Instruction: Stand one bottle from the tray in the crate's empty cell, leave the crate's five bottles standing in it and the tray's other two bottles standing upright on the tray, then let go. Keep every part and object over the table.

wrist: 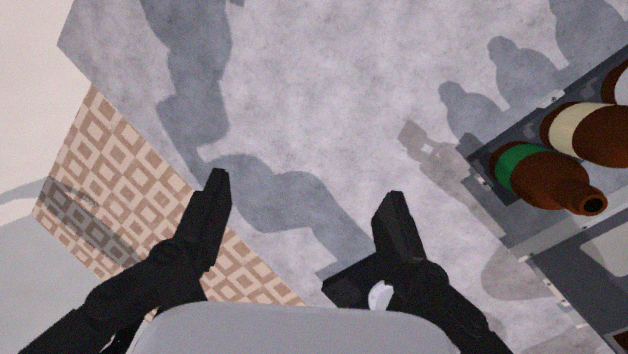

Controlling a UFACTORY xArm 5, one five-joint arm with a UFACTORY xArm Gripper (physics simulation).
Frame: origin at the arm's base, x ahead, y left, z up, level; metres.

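Seen in the pictures: gripper, between the fingertips: [307,196].
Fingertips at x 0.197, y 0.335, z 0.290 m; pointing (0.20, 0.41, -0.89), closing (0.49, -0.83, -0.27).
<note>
Offsets run from my fingertips to a thing's top centre. "spot": to the spot under its first point. Level surfaces: height alone.
The dark crate @[0.250 m right, 0.222 m ahead, 0.289 m down] [522,131] is cut off by the right edge of the wrist view. A brown bottle with a green label @[0.245 m right, 0.135 m ahead, 0.154 m down] [550,180] stands in its near corner. A brown bottle with a cream label @[spot: 0.222 m right, 0.202 m ahead, 0.207 m down] [602,135] stands beside it, and part of a bottle with a white label @[spot: 0.232 m right, 0.281 m ahead, 0.284 m down] [617,87] shows beyond. A compartment below the green-labelled bottle shows bare floor in its visible part. A sliver of brown shows at the lower right corner. My gripper [307,196] is open and empty, left of the crate and apart from it. The tray and its bottles cannot be made out.
The mottled grey table top @[0.314 m down] [310,90] lies under the gripper, with shadows of the arm and bottles on it. Its edge runs along the left, beside a brown-and-cream patterned floor area [125,150]. A small white piece [381,295] shows beside the right finger; what it is is unclear.
</note>
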